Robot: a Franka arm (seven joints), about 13 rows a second.
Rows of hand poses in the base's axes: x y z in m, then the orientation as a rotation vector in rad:
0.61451, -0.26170, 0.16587, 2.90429, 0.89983, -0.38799
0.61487, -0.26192, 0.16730, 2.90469, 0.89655, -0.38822
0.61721, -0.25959, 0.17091, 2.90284, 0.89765, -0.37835
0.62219, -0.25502, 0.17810, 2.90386, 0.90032, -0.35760
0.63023, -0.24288, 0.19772, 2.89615, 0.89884, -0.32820
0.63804, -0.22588, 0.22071, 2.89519, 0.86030, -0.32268
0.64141, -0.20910, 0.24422, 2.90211, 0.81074, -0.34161
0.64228, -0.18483, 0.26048, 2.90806, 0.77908, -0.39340
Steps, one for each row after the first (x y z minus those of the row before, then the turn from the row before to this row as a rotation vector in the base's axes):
0.00036, -0.00022, 0.00143, -0.00082, -0.00013, -0.00204
0.00234, 0.00233, 0.00361, -0.00054, -0.00668, 0.00161
0.00498, 0.00457, 0.00719, 0.00352, -0.01306, 0.00208
0.00804, 0.01214, 0.01962, -0.00487, -0.02087, 0.00260
0.00781, 0.01700, 0.02299, -0.01333, -0.00815, -0.02237
0.00337, 0.01678, 0.02351, -0.01132, 0.00833, -0.03250
0.00087, 0.02427, 0.01626, -0.00783, 0.03193, -0.02320

